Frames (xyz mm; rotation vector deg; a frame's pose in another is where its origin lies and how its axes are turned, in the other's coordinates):
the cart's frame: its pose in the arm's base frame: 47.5 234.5 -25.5 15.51 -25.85 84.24
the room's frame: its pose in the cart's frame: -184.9 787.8 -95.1 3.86 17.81 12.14
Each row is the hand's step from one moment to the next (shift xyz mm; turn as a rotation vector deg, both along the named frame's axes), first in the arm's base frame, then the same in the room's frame.
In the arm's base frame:
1: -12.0 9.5 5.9 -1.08 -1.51 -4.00
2: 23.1 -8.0 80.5 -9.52 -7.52 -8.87
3: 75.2 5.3 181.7 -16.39 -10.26 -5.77
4: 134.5 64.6 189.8 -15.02 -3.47 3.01
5: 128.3 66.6 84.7 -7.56 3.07 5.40
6: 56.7 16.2 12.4 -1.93 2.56 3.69
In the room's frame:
1: 11.8 10.1 5.3 -1.87 1.64 -3.64
2: -0.2 -29.4 78.8 -7.23 11.21 -6.92
3: 19.2 -92.2 172.7 -8.53 18.05 -2.94
4: 70.0 -159.1 167.5 -0.87 14.99 4.62
5: 58.7 -143.3 64.0 4.81 6.55 5.45
6: 9.6 -59.2 5.5 3.28 1.22 3.41

